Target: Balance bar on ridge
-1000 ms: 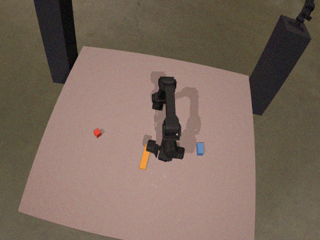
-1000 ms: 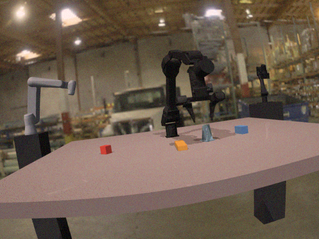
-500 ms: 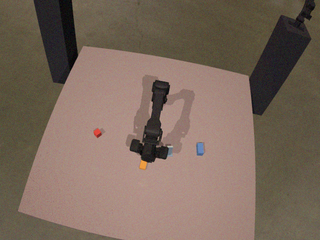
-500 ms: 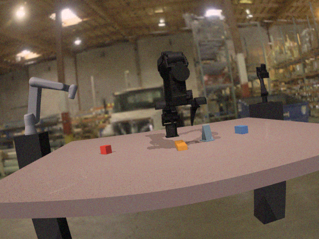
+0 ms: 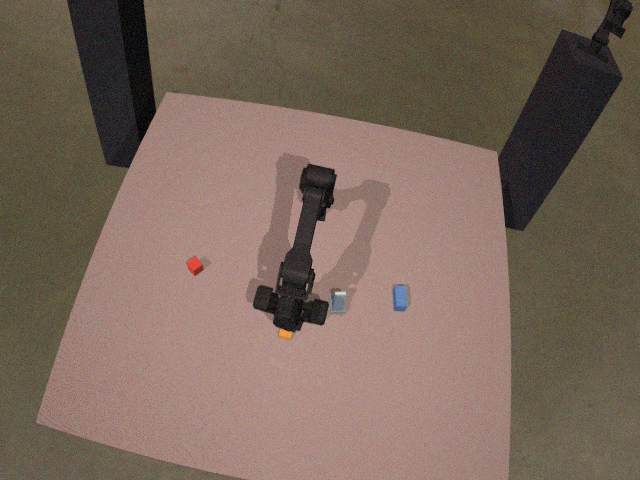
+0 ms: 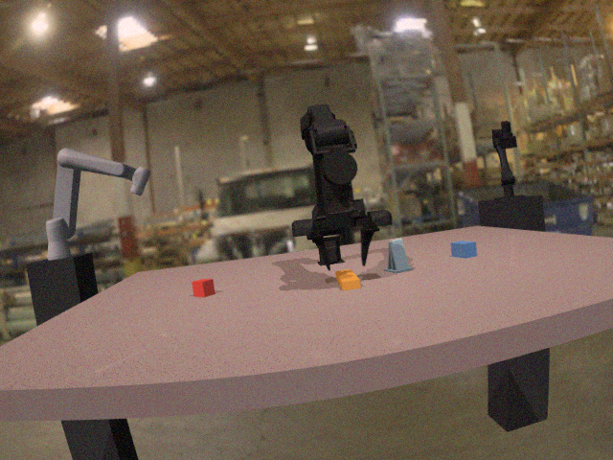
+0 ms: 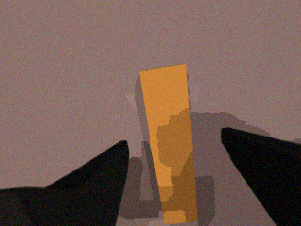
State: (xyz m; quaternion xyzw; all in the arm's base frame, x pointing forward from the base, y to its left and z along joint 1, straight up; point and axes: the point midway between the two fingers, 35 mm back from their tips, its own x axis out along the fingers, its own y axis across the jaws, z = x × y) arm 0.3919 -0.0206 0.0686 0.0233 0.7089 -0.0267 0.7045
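My gripper tip is 3 cm past the orange bar and 3 cm above it. The rest, counted from my gripper tip: blue block (30 cm to the left, 13 cm behind, 2 cm below); then red cube (29 cm to the right, 11 cm behind, 2 cm below).
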